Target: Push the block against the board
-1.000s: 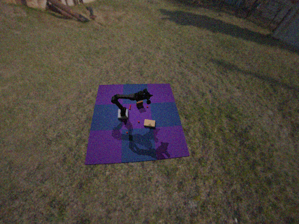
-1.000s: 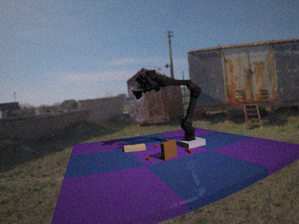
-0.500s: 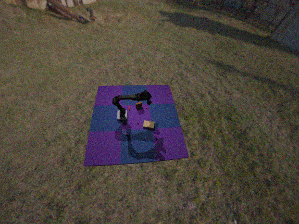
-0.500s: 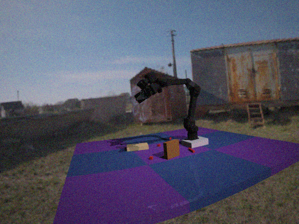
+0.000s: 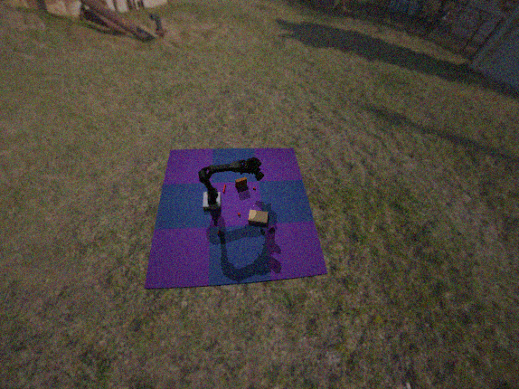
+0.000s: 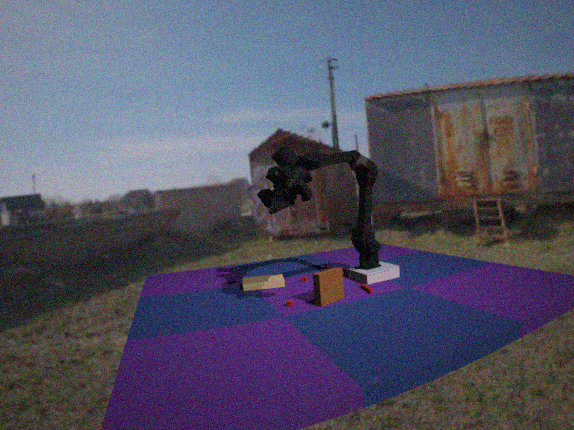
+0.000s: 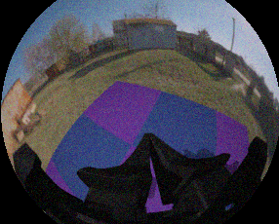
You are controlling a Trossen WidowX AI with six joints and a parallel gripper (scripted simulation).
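The square block lies 15 cm behind my gripper tip, 4 cm to the left of it and 24 cm below it. From my gripper tip the other things lie so: board: 2 cm behind, 28 cm to the right, 27 cm below.
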